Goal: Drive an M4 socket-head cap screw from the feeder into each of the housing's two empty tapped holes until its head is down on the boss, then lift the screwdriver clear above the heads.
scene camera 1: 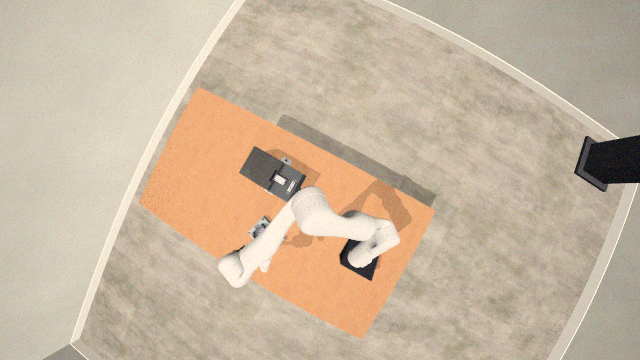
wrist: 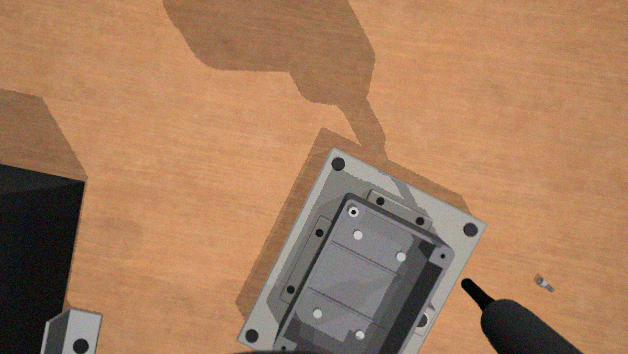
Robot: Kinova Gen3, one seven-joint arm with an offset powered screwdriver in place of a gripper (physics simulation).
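The grey housing sits in a light grey fixture plate, partly hidden under the arm in the scene view. A screw head with a dark socket sits in the housing's upper-left corner. The right corner hole and the lower-left corner hole show dark, with no screw head. My screwdriver shows a bare black tip with no screw on it, beside the housing's right corner in the image; its height is unclear. A loose screw lies on its side on the table, right of the plate.
The dark feeder stands on the orange table, with a metal bracket at its side. The white arm reaches over the fixture from its black base. Arm shadows fall across the table and plate.
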